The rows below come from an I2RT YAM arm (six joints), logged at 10 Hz.
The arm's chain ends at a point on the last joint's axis. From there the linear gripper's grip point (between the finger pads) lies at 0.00 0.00 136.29 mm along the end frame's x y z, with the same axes.
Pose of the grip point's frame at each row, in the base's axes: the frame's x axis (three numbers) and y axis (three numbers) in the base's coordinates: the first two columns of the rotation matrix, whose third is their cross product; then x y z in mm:
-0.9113 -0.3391 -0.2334 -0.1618 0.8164 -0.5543 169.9 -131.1 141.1
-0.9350 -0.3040 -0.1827 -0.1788 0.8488 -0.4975 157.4 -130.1 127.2
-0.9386 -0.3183 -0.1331 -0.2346 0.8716 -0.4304 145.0 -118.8 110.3
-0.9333 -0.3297 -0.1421 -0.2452 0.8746 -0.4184 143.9 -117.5 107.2
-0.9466 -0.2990 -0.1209 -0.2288 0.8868 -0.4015 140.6 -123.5 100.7
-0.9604 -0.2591 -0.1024 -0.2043 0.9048 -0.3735 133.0 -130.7 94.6
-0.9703 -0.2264 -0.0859 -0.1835 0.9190 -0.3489 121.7 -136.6 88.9
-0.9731 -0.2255 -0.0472 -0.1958 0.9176 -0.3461 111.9 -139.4 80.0
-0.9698 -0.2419 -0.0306 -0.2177 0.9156 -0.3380 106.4 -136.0 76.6
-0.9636 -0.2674 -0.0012 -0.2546 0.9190 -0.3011 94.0 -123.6 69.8
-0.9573 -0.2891 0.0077 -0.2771 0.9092 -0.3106 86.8 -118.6 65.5
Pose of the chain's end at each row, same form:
-0.9113 -0.3391 -0.2334 -0.1618 0.8164 -0.5543 118.3 -67.4 250.0
-0.9350 -0.3040 -0.1827 -0.1788 0.8488 -0.4975 115.7 -71.2 242.8
-0.9386 -0.3183 -0.1331 -0.2346 0.8716 -0.4304 110.5 -68.0 232.0
-0.9333 -0.3297 -0.1421 -0.2452 0.8746 -0.4184 108.2 -69.0 229.5
-0.9466 -0.2990 -0.1209 -0.2288 0.8868 -0.4015 109.6 -75.5 224.4
-0.9604 -0.2591 -0.1024 -0.2043 0.9048 -0.3735 107.2 -84.7 220.2
-0.9703 -0.2264 -0.0859 -0.1835 0.9190 -0.3489 100.2 -92.6 216.1
-0.9731 -0.2255 -0.0472 -0.1958 0.9176 -0.3461 95.4 -94.8 207.7
-0.9698 -0.2419 -0.0306 -0.2177 0.9156 -0.3380 91.4 -92.2 204.8
-0.9636 -0.2674 -0.0012 -0.2546 0.9190 -0.3011 82.9 -84.1 199.8
-0.9573 -0.2891 0.0077 -0.2771 0.9092 -0.3106 75.5 -77.8 195.0

